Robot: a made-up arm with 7 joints.
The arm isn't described. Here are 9 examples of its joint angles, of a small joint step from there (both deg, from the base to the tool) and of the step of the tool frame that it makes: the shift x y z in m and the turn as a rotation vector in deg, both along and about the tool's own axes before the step.
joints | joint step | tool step
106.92 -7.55 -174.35 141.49 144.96 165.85 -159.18 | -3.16 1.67 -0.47 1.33 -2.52 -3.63 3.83 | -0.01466 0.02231 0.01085 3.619 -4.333 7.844
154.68 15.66 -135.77 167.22 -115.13 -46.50 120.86 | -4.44 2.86 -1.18 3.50 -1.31 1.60 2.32 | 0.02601 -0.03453 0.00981 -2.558 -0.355 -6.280
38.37 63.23 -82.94 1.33 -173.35 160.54 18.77 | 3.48 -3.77 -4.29 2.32 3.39 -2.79 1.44 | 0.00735 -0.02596 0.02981 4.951 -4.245 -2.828
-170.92 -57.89 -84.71 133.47 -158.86 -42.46 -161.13 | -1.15 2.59 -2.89 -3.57 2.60 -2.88 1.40 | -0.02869 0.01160 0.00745 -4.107 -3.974 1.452
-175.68 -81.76 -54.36 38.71 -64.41 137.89 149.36 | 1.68 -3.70 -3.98 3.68 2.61 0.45 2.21 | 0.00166 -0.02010 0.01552 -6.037 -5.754 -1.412
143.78 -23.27 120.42 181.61 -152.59 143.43 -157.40 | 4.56 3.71 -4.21 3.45 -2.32 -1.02 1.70 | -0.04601 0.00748 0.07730 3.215 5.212 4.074
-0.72 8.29 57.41 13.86 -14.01 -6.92 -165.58 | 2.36 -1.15 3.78 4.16 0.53 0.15 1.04 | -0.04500 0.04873 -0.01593 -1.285 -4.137 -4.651
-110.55 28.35 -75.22 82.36 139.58 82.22 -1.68 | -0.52 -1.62 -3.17 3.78 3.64 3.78 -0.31 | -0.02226 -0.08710 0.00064 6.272 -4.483 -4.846
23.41 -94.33 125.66 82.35 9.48 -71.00 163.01 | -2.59 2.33 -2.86 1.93 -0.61 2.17 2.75 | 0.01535 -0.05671 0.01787 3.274 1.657 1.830
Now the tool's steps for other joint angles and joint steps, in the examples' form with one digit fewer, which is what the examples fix.
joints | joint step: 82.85 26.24 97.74 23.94 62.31 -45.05 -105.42 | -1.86 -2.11 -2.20 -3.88 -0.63 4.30 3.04
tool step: -0.0499 -0.0184 0.0131 3.86 -4.01 1.50
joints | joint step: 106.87 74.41 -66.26 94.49 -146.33 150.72 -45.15 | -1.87 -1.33 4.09 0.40 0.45 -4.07 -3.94
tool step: 0.0051 0.0041 -0.0289 -2.37 6.99 -4.97
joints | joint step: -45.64 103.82 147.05 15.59 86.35 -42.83 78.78 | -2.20 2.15 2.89 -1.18 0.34 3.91 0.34
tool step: -0.0142 0.0136 -0.0118 -3.30 -4.13 -0.90
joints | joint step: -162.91 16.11 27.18 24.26 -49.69 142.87 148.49 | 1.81 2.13 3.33 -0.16 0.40 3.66 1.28
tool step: 0.0074 0.0206 -0.0143 2.74 5.34 2.56
